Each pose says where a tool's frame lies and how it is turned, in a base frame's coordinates. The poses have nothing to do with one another.
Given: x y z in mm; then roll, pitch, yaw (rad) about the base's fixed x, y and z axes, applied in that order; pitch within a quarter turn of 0, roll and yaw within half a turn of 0.
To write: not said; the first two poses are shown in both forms.
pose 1, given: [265.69, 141.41, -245.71, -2.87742, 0.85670, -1.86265]
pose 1, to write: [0.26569, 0.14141, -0.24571, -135.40, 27.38, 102.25]
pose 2, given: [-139.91, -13.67, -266.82, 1.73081, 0.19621, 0.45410]
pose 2, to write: [-0.13991, -0.01367, -0.26682, 99.84, 23.90, -15.40]
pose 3, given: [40.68, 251.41, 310.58, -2.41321, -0.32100, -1.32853]
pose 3, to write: [0.04068, 0.25141, 0.31058, 174.44, 44.64, 71.34]
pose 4, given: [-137.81, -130.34, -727.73, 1.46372, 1.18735, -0.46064]
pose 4, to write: [-0.13781, -0.13034, -0.72773, 87.55, -20.68, -69.01]
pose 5, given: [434.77, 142.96, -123.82, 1.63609, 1.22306, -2.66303]
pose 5, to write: [0.43477, 0.14296, -0.12382, -91.39, -23.90, 109.32]
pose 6, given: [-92.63, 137.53, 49.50, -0.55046, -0.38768, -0.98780]
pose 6, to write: [-0.09263, 0.13753, 0.04950, -35.22, 15.03, -58.15]
